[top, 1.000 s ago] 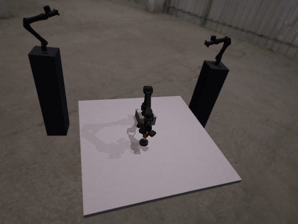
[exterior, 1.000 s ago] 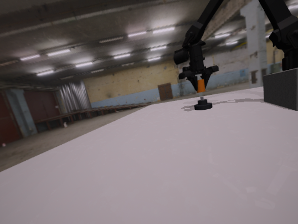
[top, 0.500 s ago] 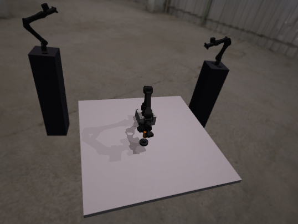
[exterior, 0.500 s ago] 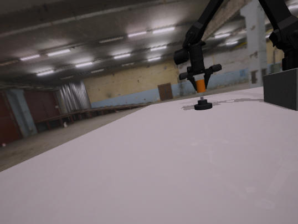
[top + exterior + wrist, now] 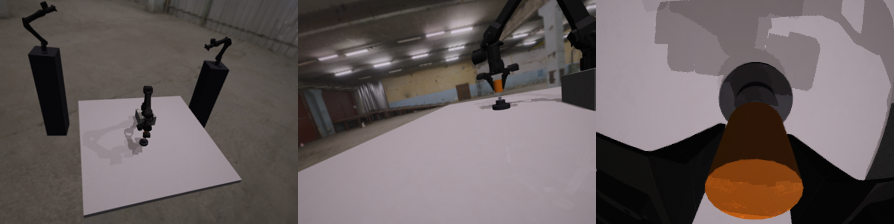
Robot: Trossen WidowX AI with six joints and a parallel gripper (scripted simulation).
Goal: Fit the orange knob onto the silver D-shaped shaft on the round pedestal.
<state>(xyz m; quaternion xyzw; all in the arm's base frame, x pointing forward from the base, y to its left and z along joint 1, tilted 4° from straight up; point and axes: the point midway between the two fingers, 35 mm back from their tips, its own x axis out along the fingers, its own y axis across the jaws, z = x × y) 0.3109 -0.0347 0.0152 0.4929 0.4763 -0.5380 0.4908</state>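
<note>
Right now my gripper tip is 60 mm above the silver shaft. From my gripper tip the other things lie so: orange knob (30 mm above).
</note>
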